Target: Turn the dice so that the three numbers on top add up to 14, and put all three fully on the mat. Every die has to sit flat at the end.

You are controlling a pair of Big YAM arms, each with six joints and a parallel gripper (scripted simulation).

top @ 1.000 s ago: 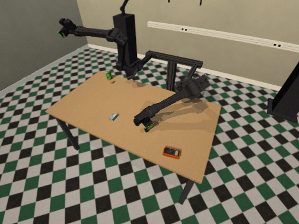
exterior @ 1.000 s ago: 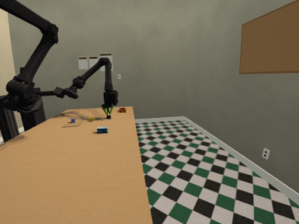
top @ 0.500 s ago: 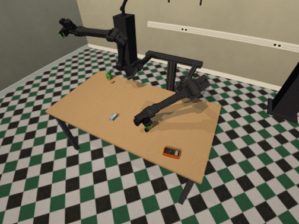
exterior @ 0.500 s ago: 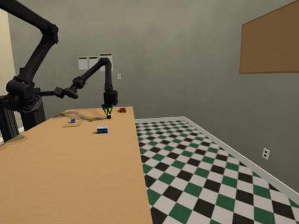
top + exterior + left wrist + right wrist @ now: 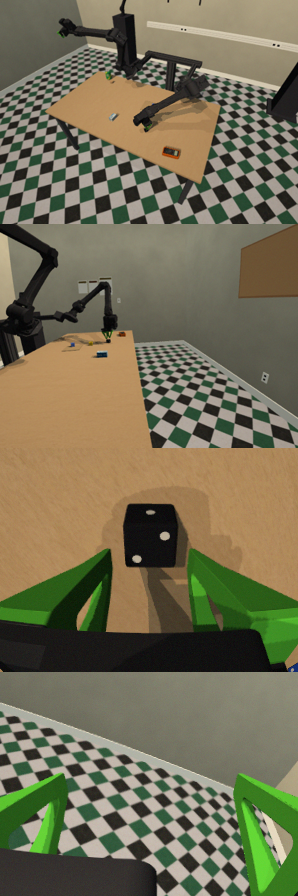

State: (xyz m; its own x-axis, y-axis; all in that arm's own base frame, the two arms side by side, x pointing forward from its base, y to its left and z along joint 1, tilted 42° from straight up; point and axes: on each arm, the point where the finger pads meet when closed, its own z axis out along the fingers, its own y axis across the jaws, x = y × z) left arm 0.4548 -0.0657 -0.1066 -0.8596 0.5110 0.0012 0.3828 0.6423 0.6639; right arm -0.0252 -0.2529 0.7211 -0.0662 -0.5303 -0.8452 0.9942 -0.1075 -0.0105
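Now: the black die 3 cm below my left hand. From my left hand the other things lie so: blue die (30 cm behind, 10 cm to the right, 3 cm below); tan mat (28 cm behind, 14 cm to the right, 5 cm below); yellow die (15 cm behind, 7 cm to the right, 3 cm below).
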